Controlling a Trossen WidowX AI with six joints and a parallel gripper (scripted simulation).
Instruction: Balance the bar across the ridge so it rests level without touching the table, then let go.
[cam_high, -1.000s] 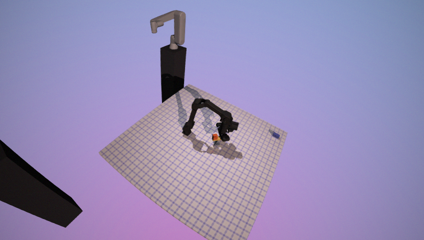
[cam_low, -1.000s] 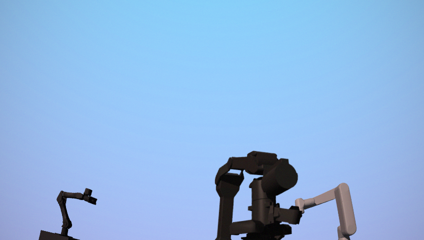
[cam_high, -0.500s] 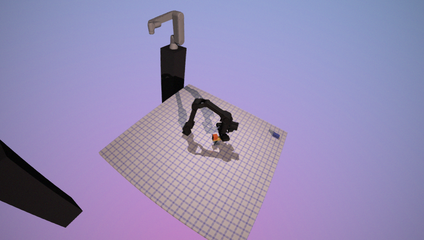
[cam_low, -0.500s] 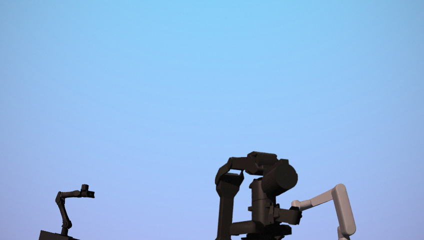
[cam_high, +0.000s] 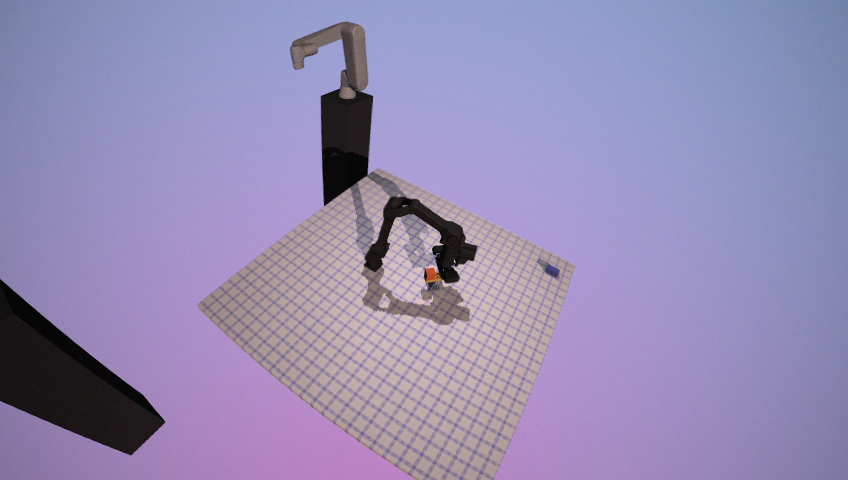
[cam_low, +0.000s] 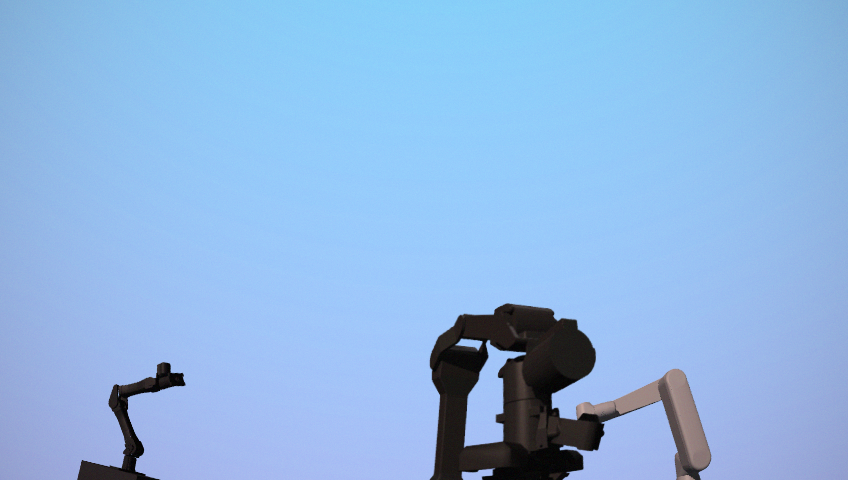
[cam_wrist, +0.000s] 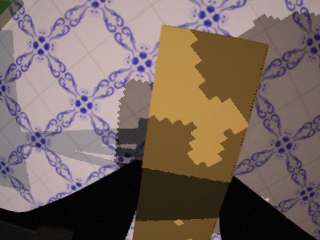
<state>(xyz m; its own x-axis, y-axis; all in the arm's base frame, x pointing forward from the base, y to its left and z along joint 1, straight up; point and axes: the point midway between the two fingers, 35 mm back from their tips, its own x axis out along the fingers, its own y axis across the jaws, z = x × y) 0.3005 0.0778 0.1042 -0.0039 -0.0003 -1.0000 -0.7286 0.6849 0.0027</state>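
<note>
My gripper tip is now 2 cm past the tan-brown bar, 2 cm to the left of it and 1 cm below it. Also, from my gripper tip: green block: 7 cm behind, 15 cm to the left, 5 cm below; then blue block: 44 cm ahead, 42 cm to the left, 5 cm below.
</note>
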